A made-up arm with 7 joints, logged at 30 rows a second.
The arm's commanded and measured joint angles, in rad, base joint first. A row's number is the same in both.
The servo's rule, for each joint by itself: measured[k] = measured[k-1] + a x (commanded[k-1-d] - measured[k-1]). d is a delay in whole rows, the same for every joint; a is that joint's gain. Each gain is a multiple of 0.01, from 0.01 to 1. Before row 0 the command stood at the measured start. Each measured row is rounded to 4 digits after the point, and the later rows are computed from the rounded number. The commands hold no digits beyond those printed.
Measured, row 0: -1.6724 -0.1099 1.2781 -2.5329 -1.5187 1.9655 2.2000
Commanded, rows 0 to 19: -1.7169 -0.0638 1.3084 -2.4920 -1.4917 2.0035 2.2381; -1.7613 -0.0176 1.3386 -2.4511 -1.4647 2.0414 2.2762; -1.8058 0.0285 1.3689 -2.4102 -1.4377 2.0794 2.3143; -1.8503 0.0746 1.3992 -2.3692 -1.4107 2.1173 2.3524; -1.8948 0.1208 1.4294 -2.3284 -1.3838 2.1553 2.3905; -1.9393 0.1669 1.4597 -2.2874 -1.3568 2.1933 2.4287; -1.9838 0.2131 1.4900 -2.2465 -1.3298 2.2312 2.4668; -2.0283 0.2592 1.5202 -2.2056 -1.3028 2.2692 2.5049; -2.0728 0.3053 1.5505 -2.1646 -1.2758 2.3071 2.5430; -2.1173 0.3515 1.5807 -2.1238 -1.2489 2.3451 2.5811; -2.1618 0.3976 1.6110 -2.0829 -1.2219 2.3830 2.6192; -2.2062 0.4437 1.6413 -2.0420 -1.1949 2.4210 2.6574; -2.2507 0.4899 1.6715 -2.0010 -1.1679 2.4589 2.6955; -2.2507 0.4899 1.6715 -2.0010 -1.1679 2.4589 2.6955; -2.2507 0.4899 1.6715 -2.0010 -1.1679 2.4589 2.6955; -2.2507 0.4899 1.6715 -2.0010 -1.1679 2.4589 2.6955; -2.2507 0.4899 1.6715 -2.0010 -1.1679 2.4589 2.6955; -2.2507 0.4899 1.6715 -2.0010 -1.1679 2.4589 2.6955; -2.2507 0.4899 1.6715 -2.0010 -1.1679 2.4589 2.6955; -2.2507 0.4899 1.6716 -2.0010 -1.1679 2.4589 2.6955
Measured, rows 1 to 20: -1.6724 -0.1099 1.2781 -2.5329 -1.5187 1.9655 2.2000; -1.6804 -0.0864 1.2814 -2.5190 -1.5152 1.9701 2.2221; -1.6950 -0.0513 1.2877 -2.4959 -1.5086 1.9787 2.2535; -1.7149 -0.0106 1.2966 -2.4668 -1.4994 1.9908 2.2888; -1.7393 0.0329 1.3079 -2.4336 -1.4879 2.0060 2.3257; -1.7673 0.0777 1.3213 -2.3978 -1.4744 2.0239 2.3633; -1.7983 0.1232 1.3365 -2.3603 -1.4591 2.0442 2.4012; -1.8317 0.1690 1.3534 -2.3216 -1.4423 2.0666 2.4392; -1.8671 0.2150 1.3717 -2.2822 -1.4242 2.0909 2.4773; -1.9041 0.2611 1.3914 -2.2422 -1.4049 2.1168 2.5154; -1.9425 0.3072 1.4122 -2.2019 -1.3846 2.1442 2.5535; -1.9820 0.3533 1.4341 -2.1614 -1.3634 2.1729 2.5916; -2.0224 0.3994 1.4569 -2.1208 -1.3415 2.2027 2.6298; -2.0635 0.4456 1.4805 -2.0801 -1.3189 2.2334 2.6679; -2.0972 0.4682 1.5015 -2.0532 -1.2993 2.2605 2.6839; -2.1248 0.4793 1.5202 -2.0355 -1.2822 2.2843 2.6906; -2.1475 0.4847 1.5368 -2.0238 -1.2673 2.3053 2.6934; -2.1661 0.4874 1.5516 -2.0160 -1.2544 2.3237 2.6946; -2.1813 0.4887 1.5648 -2.0109 -1.2432 2.3399 2.6951; -2.1938 0.4893 1.5765 -2.0075 -1.2334 2.3542 2.6953
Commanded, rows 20 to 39: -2.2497 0.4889 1.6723 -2.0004 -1.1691 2.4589 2.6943; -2.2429 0.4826 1.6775 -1.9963 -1.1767 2.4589 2.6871; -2.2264 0.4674 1.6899 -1.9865 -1.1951 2.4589 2.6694; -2.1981 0.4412 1.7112 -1.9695 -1.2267 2.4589 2.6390; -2.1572 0.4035 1.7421 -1.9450 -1.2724 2.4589 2.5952; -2.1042 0.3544 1.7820 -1.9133 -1.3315 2.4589 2.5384; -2.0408 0.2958 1.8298 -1.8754 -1.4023 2.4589 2.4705; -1.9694 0.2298 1.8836 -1.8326 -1.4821 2.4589 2.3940; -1.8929 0.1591 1.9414 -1.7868 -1.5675 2.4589 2.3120; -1.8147 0.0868 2.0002 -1.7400 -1.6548 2.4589 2.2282; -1.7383 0.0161 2.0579 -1.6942 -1.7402 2.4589 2.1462; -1.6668 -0.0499 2.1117 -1.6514 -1.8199 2.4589 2.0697; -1.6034 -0.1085 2.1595 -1.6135 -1.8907 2.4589 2.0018; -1.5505 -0.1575 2.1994 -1.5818 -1.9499 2.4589 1.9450; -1.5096 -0.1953 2.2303 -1.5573 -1.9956 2.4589 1.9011; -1.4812 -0.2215 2.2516 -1.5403 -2.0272 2.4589 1.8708; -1.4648 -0.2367 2.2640 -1.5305 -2.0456 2.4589 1.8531; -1.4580 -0.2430 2.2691 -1.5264 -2.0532 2.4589 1.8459; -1.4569 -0.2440 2.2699 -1.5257 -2.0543 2.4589 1.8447; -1.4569 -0.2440 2.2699 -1.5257 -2.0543 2.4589 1.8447
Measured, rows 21 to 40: -2.2040 0.4896 1.5870 -2.0053 -1.2249 2.3668 2.6954; -2.2122 0.4892 1.5964 -2.0036 -1.2176 2.3779 2.6948; -2.2177 0.4858 1.6053 -2.0011 -1.2123 2.3876 2.6903; -2.2193 0.4764 1.6146 -1.9961 -1.2101 2.3962 2.6782; -2.2155 0.4584 1.6252 -1.9871 -1.2123 2.4037 2.6555; -2.2050 0.4304 1.6381 -1.9728 -1.2201 2.4103 2.6205; -2.1869 0.3916 1.6539 -1.9526 -1.2346 2.4161 2.5729; -2.1606 0.3427 1.6732 -1.9264 -1.2564 2.4212 2.5135; -2.1262 0.2851 1.6963 -1.8945 -1.2857 2.4257 2.4442; -2.0842 0.2208 1.7233 -1.8579 -1.3223 2.4297 2.3675; -2.0357 0.1525 1.7538 -1.8178 -1.3655 2.4332 2.2867; -1.9822 0.0829 1.7873 -1.7758 -1.4142 2.4363 2.2052; -1.9254 0.0152 1.8230 -1.7335 -1.4669 2.4390 2.1266; -1.8674 -0.0479 1.8600 -1.6927 -1.5220 2.4414 2.0542; -1.8104 -0.1038 1.8973 -1.6550 -1.5776 2.4435 1.9909; -1.7563 -0.1505 1.9339 -1.6218 -1.6319 2.4453 1.9388; -1.7068 -0.1867 1.9688 -1.5941 -1.6833 2.4469 1.8994; -1.6632 -0.2122 2.0013 -1.5725 -1.7304 2.4483 1.8725; -1.6263 -0.2279 2.0308 -1.5568 -1.7724 2.4496 1.8571; -1.5958 -0.2361 2.0571 -1.5462 -1.8090 2.4507 1.8499
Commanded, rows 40 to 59: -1.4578 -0.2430 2.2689 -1.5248 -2.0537 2.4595 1.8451; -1.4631 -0.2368 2.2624 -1.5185 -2.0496 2.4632 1.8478; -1.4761 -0.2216 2.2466 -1.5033 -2.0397 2.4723 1.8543; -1.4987 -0.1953 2.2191 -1.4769 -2.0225 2.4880 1.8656; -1.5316 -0.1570 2.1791 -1.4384 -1.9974 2.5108 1.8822; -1.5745 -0.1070 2.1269 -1.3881 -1.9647 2.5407 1.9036; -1.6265 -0.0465 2.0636 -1.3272 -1.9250 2.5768 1.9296; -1.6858 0.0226 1.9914 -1.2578 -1.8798 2.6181 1.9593; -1.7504 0.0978 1.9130 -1.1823 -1.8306 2.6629 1.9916; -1.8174 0.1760 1.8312 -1.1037 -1.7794 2.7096 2.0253; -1.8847 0.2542 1.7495 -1.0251 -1.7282 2.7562 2.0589; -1.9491 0.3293 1.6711 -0.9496 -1.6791 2.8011 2.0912; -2.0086 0.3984 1.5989 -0.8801 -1.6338 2.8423 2.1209; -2.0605 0.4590 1.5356 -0.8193 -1.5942 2.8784 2.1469; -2.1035 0.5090 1.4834 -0.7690 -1.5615 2.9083 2.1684; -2.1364 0.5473 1.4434 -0.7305 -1.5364 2.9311 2.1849; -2.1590 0.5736 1.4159 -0.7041 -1.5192 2.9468 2.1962; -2.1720 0.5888 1.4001 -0.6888 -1.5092 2.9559 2.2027; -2.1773 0.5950 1.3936 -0.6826 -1.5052 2.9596 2.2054; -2.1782 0.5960 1.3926 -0.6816 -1.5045 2.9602 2.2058
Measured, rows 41 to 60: -1.5708 -0.2401 2.0805 -1.5392 -1.8409 2.4517 1.8469; -1.5505 -0.2416 2.1012 -1.5343 -1.8686 2.4526 1.8459; -1.5348 -0.2392 2.1189 -1.5289 -1.8921 2.4539 1.8470; -1.5242 -0.2302 2.1329 -1.5202 -1.9113 2.4561 1.8512; -1.5196 -0.2124 2.1424 -1.5055 -1.9258 2.4599 1.8596; -1.5218 -0.1841 2.1464 -1.4827 -1.9351 2.4660 1.8727; -1.5313 -0.1448 2.1443 -1.4505 -1.9389 2.4750 1.8906; -1.5484 -0.0947 2.1354 -1.4086 -1.9371 2.4872 1.9132; -1.5731 -0.0349 2.1196 -1.3573 -1.9297 2.5029 1.9399; -1.6050 0.0328 2.0969 -1.2978 -1.9168 2.5221 1.9699; -1.6432 0.1058 2.0677 -1.2318 -1.8989 2.5446 2.0020; -1.6867 0.1815 2.0327 -1.1615 -1.8767 2.5700 2.0350; -1.7339 0.2569 1.9929 -1.0895 -1.8510 2.5977 2.0676; -1.7833 0.3291 1.9496 -1.0183 -1.8228 2.6271 2.0985; -1.8332 0.3953 1.9041 -0.9506 -1.7931 2.6573 2.1266; -1.8819 0.4533 1.8578 -0.8889 -1.7630 2.6874 2.1508; -1.9277 0.5012 1.8122 -0.8350 -1.7335 2.7166 2.1706; -1.9693 0.5381 1.7686 -0.7905 -1.7056 2.7442 2.1854; -2.0058 0.5640 1.7281 -0.7559 -1.6801 2.7696 2.1954; -2.0367 0.5798 1.6913 -0.7310 -1.6574 2.7924 2.2012
